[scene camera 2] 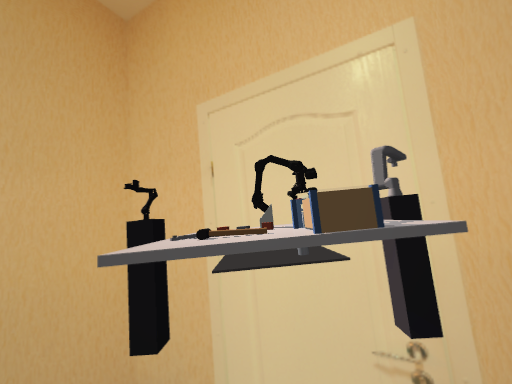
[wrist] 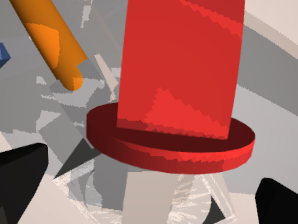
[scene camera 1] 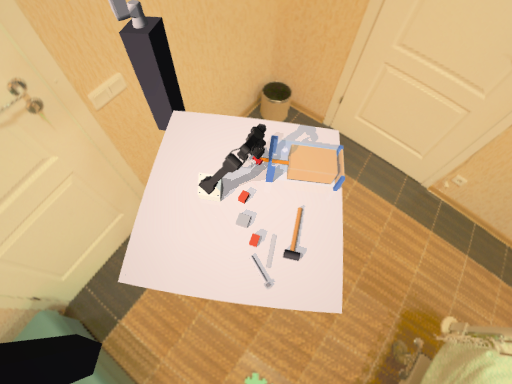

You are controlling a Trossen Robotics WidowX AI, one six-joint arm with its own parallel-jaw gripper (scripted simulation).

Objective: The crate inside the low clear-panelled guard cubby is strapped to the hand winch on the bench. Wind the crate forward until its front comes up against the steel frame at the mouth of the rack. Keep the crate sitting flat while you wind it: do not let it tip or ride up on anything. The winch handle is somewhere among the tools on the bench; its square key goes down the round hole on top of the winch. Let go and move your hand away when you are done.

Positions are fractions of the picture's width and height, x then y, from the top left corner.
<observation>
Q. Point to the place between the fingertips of the gripper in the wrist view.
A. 0.52, 0.78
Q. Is the gripper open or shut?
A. Open.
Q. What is the gripper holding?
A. Nothing.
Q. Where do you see a red handle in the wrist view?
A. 0.60, 0.32
</observation>
